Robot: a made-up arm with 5 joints.
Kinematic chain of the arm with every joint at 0, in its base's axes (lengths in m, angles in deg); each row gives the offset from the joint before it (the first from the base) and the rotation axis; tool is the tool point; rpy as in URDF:
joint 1: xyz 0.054 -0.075 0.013 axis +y
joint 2: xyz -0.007 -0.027 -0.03 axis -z
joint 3: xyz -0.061 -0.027 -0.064 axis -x
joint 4: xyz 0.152 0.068 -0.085 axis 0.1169 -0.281 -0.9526
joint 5: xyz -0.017 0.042 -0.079 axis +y
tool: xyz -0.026 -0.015 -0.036 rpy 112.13 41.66 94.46
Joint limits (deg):
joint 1: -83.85..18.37
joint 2: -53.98..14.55
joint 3: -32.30..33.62
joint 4: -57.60..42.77
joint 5: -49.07..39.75
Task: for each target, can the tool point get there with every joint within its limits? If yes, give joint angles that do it. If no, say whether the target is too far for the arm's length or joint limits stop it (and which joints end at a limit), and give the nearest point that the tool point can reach.
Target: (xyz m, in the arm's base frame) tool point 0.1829 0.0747 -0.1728
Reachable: yes | joints -25.83 -12.27 -25.69 28.29 5.54
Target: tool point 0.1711 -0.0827 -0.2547
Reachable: yes | joints -20.72 -18.61 5.33 -33.99 -4.20
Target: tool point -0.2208 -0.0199 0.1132
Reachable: no: joint limits stop it (at a limit: joint 1, joint 2, joint 3, joint 5) | nearest point -0.1092 0.0312 -0.1277 | short by 0.270 m
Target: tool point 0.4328 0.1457 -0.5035
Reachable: no: too far | nearest point 0.2473 -0.0033 -0.2506 | short by 0.347 m
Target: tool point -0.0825 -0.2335 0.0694
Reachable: no: joint limits stop it (at a limit: joint 1, joint 2, joint 3, joint 4, joint 5) | nearest point -0.0307 -0.2022 -0.2017 | short by 0.278 m
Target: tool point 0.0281 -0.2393 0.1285
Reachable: no: joint limits stop it (at a limit: joint 1, joint 3, joint 4, joint 5) | nearest point 0.2894 -0.1778 0.0467 | short by 0.281 m
